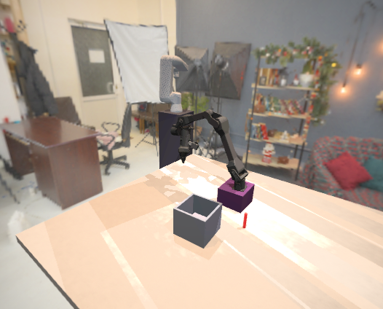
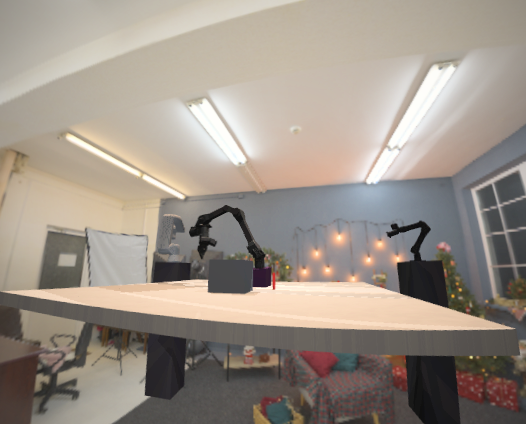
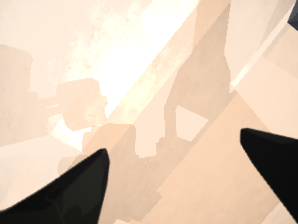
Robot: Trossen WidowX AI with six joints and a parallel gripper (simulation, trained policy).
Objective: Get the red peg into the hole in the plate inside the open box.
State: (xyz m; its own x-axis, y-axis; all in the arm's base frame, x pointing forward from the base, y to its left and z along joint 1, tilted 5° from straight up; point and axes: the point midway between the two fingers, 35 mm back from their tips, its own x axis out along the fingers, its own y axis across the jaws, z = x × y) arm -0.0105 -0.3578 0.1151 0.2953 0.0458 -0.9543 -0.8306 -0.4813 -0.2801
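Now: the red peg 460 mm to the left of my gripper tip, 170 mm ahead of it and 130 mm below it.
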